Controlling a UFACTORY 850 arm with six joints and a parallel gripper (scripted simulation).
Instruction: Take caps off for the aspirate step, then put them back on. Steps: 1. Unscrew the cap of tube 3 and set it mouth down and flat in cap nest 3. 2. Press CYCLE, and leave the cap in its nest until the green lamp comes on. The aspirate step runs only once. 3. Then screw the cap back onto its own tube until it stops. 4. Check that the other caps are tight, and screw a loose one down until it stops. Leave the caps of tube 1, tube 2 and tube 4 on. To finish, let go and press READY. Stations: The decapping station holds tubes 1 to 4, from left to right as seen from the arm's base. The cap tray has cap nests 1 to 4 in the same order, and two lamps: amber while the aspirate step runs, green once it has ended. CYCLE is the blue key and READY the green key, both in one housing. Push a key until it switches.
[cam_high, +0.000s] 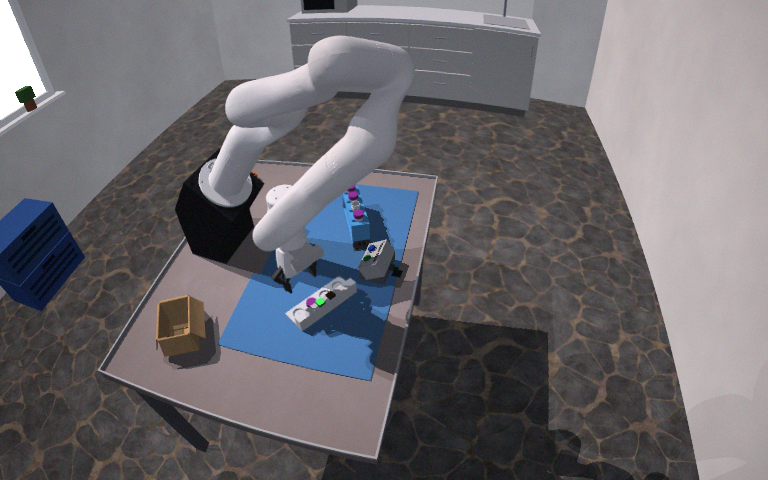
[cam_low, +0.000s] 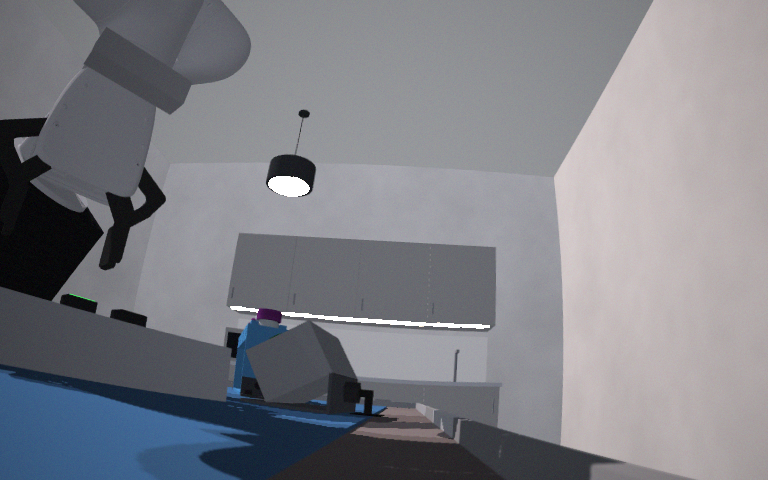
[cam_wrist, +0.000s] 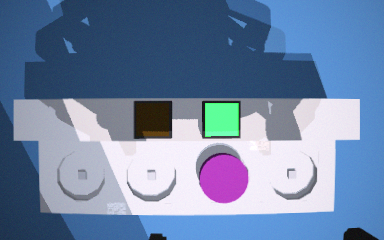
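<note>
My gripper is now 30 mm short of the magenta cap, 10 mm to the left of it and 90 mm above it. Round my hand: grey key housing 170 mm ahead, 190 mm to the left, 50 mm below; blue key 160 mm ahead, 210 mm to the left, 40 mm below; green key 150 mm ahead, 170 mm to the left, 40 mm below.
</note>
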